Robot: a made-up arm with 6 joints. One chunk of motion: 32 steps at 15 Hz.
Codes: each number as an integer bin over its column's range. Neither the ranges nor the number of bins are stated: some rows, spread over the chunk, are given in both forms.
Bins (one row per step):
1: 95 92 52 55 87 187
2: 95 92 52 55 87 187
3: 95 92 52 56 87 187
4: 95 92 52 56 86 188
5: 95 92 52 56 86 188
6: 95 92 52 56 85 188
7: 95 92 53 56 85 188
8: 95 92 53 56 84 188
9: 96 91 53 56 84 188
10: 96 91 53 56 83 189
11: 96 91 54 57 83 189
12: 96 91 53 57 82 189
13: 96 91 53 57 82 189
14: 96 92 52 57 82 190
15: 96 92 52 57 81 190
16: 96 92 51 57 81 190
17: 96 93 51 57 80 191
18: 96 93 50 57 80 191
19: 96 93 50 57 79 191
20: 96 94 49 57 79 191
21: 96 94 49 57 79 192
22: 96 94 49 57 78 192
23: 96 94 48 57 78 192
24: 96 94 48 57 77 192
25: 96 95 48 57 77 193
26: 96 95 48 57 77 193
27: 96 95 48 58 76 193
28: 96 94 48 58 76 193
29: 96 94 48 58 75 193
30: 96 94 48 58 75 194
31: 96 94 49 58 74 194
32: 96 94 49 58 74 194
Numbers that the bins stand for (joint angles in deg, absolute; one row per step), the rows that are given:
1: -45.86 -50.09 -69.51 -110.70 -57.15 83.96
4: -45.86 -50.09 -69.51 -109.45 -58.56 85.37
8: -45.86 -50.09 -68.44 -109.45 -61.38 85.37
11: -44.45 -51.50 -67.36 -108.19 -62.79 86.78
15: -44.45 -50.09 -69.51 -108.19 -65.61 88.19
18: -44.45 -48.68 -71.67 -108.19 -67.03 89.60
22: -44.45 -47.27 -72.74 -108.19 -69.85 91.01
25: -44.45 -45.86 -73.82 -108.19 -71.26 92.42
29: -44.45 -47.27 -73.82 -106.93 -74.08 92.42
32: -44.45 -47.27 -72.74 -106.93 -75.49 93.84
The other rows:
2: -45.86 -50.09 -69.51 -110.70 -57.15 83.96
3: -45.86 -50.09 -69.51 -109.45 -57.15 83.96
5: -45.86 -50.09 -69.51 -109.45 -58.56 85.37
6: -45.86 -50.09 -69.51 -109.45 -59.97 85.37
7: -45.86 -50.09 -68.44 -109.45 -59.97 85.37
9: -44.45 -51.50 -68.44 -109.45 -61.38 85.37
10: -44.45 -51.50 -68.44 -109.45 -62.79 86.78
12: -44.45 -51.50 -68.44 -108.19 -64.20 86.78
13: -44.45 -51.50 -68.44 -108.19 -64.20 86.78
14: -44.45 -50.09 -69.51 -108.19 -64.20 88.19
16: -44.45 -50.09 -70.59 -108.19 -65.61 88.19
17: -44.45 -48.68 -70.59 -108.19 -67.03 89.60
19: -44.45 -48.68 -71.67 -108.19 -68.44 89.60
20: -44.45 -47.27 -72.74 -108.19 -68.44 89.60
21: -44.45 -47.27 -72.74 -108.19 -68.44 91.01
23: -44.45 -47.27 -73.82 -108.19 -69.85 91.01
24: -44.45 -47.27 -73.82 -108.19 -71.26 91.01
26: -44.45 -45.86 -73.82 -108.19 -71.26 92.42
27: -44.45 -45.86 -73.82 -106.93 -72.67 92.42
28: -44.45 -47.27 -73.82 -106.93 -72.67 92.42
30: -44.45 -47.27 -73.82 -106.93 -74.08 93.84
31: -44.45 -47.27 -72.74 -106.93 -75.49 93.84

